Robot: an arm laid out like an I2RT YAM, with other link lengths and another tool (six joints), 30 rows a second.
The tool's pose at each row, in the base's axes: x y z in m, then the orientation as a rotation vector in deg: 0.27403, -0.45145, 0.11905, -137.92, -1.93, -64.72; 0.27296, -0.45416, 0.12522, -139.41, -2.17, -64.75; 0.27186, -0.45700, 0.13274, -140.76, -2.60, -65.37; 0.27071, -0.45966, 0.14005, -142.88, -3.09, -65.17; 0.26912, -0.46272, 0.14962, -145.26, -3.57, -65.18; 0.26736, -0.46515, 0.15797, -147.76, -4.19, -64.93; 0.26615, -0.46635, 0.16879, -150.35, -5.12, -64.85; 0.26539, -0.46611, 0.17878, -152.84, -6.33, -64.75; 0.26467, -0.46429, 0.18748, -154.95, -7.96, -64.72
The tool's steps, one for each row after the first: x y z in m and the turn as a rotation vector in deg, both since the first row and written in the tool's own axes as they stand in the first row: 0.00428, -0.00036, -0.00530, -1.21, -0.48, -0.62; 0.00955, -0.00117, -0.01142, -2.44, -0.58, -1.52; 0.01460, -0.00206, -0.01738, -4.04, -1.43, -2.42; 0.02109, -0.00362, -0.02506, -5.95, -2.21, -3.47; 0.02646, -0.00527, -0.03192, -7.85, -3.19, -4.56; 0.03378, -0.00891, -0.03921, -9.80, -4.13, -5.92; 0.04054, -0.01338, -0.04511, -11.61, -5.08, -7.42; 0.04610, -0.01872, -0.04959, -13.02, -5.93, -9.07
